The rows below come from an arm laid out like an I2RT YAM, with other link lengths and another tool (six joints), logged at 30 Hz.
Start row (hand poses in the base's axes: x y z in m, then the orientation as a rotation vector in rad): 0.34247, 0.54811, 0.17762, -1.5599, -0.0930, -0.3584
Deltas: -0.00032, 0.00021, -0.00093, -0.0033, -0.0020, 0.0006; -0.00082, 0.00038, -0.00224, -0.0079, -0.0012, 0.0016; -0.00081, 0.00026, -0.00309, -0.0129, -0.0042, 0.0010; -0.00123, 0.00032, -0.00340, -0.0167, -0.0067, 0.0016; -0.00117, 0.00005, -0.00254, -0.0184, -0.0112, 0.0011; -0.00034, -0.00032, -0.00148, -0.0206, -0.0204, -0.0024; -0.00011, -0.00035, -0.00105, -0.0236, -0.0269, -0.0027; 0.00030, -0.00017, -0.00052, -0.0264, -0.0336, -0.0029; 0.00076, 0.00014, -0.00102, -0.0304, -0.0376, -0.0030; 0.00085, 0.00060, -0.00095, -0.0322, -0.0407, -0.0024; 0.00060, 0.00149, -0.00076, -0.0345, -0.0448, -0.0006
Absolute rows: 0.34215, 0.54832, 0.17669, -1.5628, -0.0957, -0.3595; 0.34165, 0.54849, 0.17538, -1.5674, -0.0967, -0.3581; 0.34166, 0.54837, 0.17453, -1.5718, -0.0995, -0.3609; 0.34124, 0.54843, 0.17422, -1.5751, -0.1027, -0.3624; 0.34130, 0.54816, 0.17508, -1.5761, -0.1061, -0.3663; 0.34213, 0.54779, 0.17614, -1.5770, -0.1110, -0.3763; 0.34236, 0.54776, 0.17657, -1.5789, -0.1164, -0.3817; 0.34277, 0.54794, 0.17710, -1.5805, -0.1220, -0.3871; 0.34323, 0.54825, 0.17660, -1.5837, -0.1258, -0.3903; 0.34332, 0.54871, 0.17667, -1.5849, -0.1291, -0.3923; 0.34307, 0.54960, 0.17686, -1.5863, -0.1341, -0.3941
